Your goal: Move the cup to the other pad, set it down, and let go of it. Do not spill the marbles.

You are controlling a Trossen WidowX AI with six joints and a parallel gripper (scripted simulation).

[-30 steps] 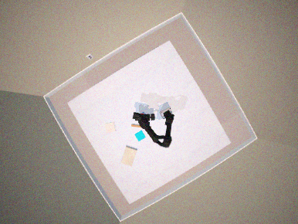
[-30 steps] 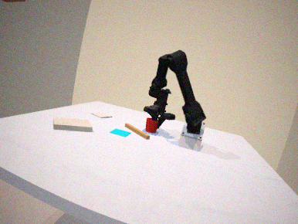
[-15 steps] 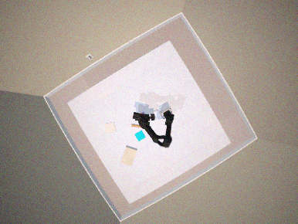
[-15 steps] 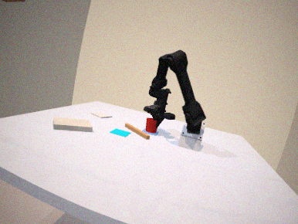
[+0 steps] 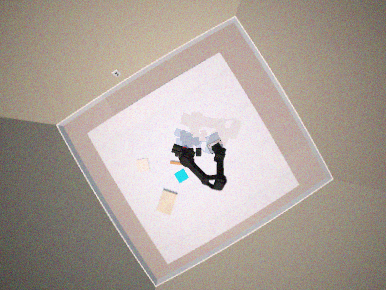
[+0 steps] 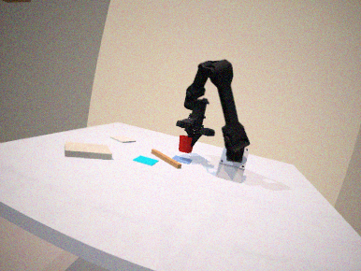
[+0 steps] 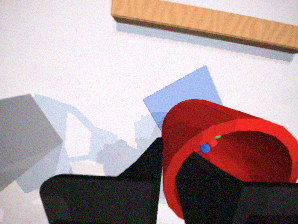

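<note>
My gripper tip is now 3 cm short of the red cup and 2 cm to the left of it. Round my gripper tip: cyan pad (16 cm ahead, 14 cm to the left, 8 cm below); then beige tile (37 cm ahead, 11 cm to the right, 7 cm below); then wooden stick (9 cm ahead, 8 cm below, 6 cm to the left).
</note>
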